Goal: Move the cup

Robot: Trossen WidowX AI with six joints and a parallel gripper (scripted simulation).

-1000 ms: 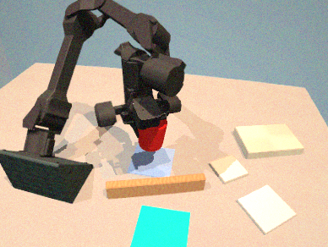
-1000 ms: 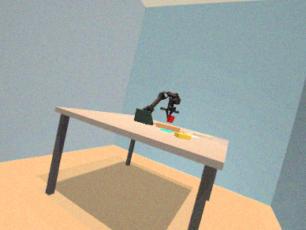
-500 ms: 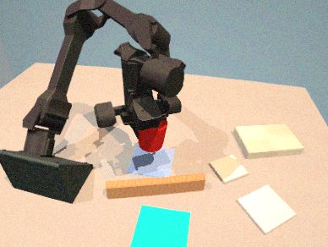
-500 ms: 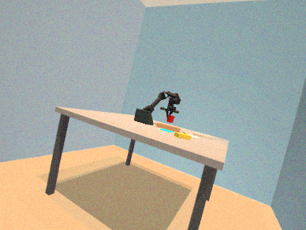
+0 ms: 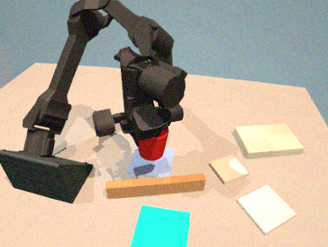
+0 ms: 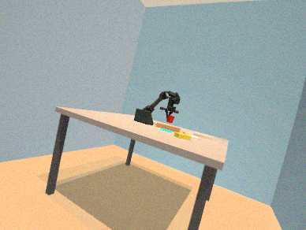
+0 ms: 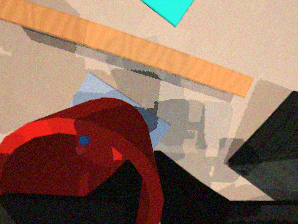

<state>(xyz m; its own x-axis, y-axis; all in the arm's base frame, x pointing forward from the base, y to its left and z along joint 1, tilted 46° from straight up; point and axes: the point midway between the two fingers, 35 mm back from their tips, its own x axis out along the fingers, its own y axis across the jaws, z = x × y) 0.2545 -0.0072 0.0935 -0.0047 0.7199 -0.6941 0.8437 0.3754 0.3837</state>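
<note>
The blue marble is 40 mm ahead of my gripper tip, 30 mm to the left of it and 20 mm below it. Round my gripper tip: cyan pad 90 mm ahead, 140 mm to the right, 110 mm below; then red cup 30 mm ahead, 20 mm to the left; then pale blue pad 10 mm ahead, 50 mm to the left, 110 mm below.
</note>
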